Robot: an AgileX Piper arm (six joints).
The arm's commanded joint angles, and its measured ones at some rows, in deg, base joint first. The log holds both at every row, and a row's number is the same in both.
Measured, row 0: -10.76 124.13 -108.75 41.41 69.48 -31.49
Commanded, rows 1 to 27: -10.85 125.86 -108.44 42.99 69.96 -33.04; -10.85 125.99 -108.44 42.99 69.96 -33.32; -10.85 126.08 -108.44 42.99 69.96 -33.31; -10.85 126.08 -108.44 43.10 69.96 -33.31; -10.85 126.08 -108.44 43.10 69.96 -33.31; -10.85 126.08 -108.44 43.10 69.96 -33.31; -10.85 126.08 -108.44 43.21 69.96 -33.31; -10.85 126.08 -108.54 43.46 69.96 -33.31; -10.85 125.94 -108.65 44.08 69.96 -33.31; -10.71 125.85 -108.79 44.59 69.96 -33.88; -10.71 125.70 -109.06 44.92 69.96 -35.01; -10.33 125.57 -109.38 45.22 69.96 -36.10; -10.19 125.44 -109.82 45.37 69.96 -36.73; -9.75 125.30 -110.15 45.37 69.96 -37.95; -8.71 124.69 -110.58 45.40 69.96 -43.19; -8.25 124.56 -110.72 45.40 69.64 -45.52; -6.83 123.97 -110.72 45.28 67.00 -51.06; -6.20 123.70 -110.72 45.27 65.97 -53.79; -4.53 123.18 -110.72 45.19 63.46 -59.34; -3.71 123.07 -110.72 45.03 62.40 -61.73; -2.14 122.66 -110.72 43.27 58.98 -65.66; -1.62 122.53 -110.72 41.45 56.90 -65.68; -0.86 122.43 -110.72 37.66 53.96 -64.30; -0.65 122.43 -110.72 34.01 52.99 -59.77; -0.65 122.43 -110.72 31.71 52.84 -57.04; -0.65 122.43 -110.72 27.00 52.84 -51.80; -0.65 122.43 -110.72 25.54 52.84 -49.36
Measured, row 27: -0.54 123.00 -110.19 33.03 54.19 -57.99
